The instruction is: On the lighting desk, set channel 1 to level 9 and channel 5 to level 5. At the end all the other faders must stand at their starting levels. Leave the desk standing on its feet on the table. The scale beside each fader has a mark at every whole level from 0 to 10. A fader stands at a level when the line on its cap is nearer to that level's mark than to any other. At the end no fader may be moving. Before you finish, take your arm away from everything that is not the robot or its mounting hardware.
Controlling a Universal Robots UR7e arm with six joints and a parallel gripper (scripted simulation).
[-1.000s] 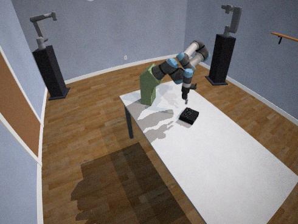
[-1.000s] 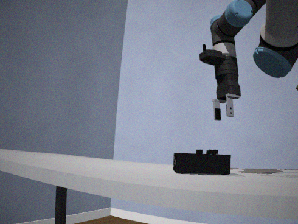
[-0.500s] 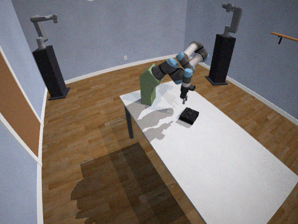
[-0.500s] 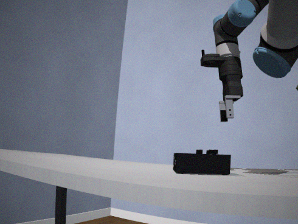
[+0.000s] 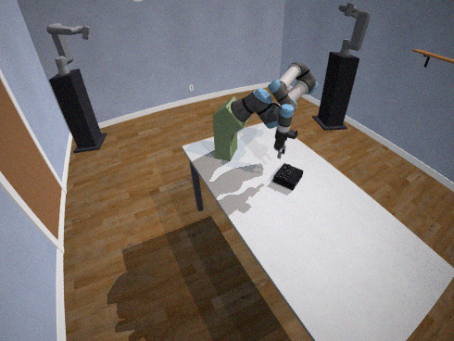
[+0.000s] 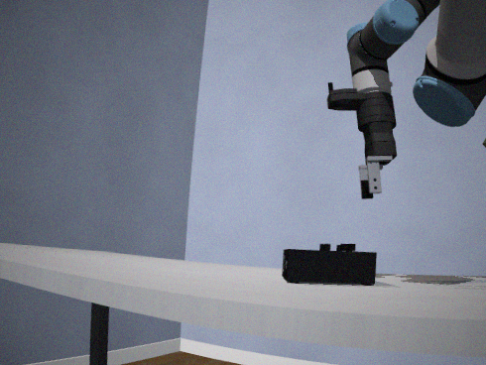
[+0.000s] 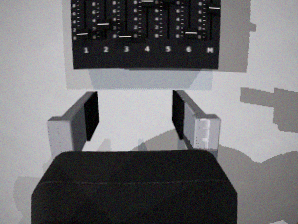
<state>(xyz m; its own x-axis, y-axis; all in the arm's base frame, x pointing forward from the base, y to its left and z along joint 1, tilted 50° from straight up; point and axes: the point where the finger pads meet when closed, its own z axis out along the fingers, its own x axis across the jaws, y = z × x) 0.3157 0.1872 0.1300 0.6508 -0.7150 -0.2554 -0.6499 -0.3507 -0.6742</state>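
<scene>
The channel 1 fader cap is 11 cm below my hand, 7 cm to the left of it and 1 cm behind it. Round my hand: channel 2 fader cap: 11 cm below, 6 cm to the left, 1 cm ahead; then channel 3 fader cap: 11 cm below, 4 cm to the left, 2 cm ahead; then channel 5 fader cap: 11 cm below, 8 cm ahead, 4 cm to the left.
</scene>
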